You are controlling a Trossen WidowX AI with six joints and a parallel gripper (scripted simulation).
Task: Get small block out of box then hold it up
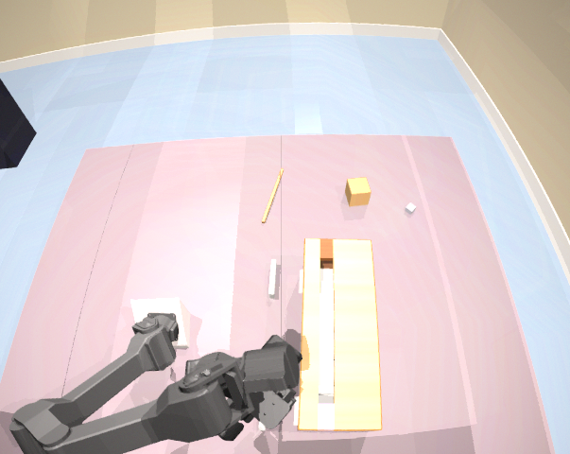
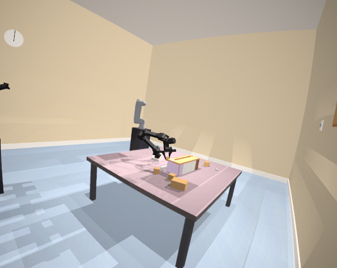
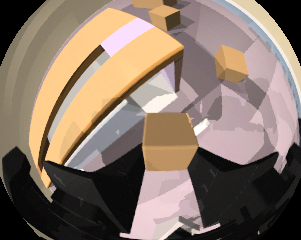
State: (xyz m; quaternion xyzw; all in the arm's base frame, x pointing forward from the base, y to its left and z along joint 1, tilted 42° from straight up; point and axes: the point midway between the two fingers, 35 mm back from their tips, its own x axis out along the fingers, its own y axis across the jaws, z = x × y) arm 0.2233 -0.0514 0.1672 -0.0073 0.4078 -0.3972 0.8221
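Right now my gripper tip is 10 mm to the left of the orange block and 10 mm below it. The rest, counted from my gripper tip: thin wooden stick 540 mm to the left, 100 mm below, 10 mm ahead.
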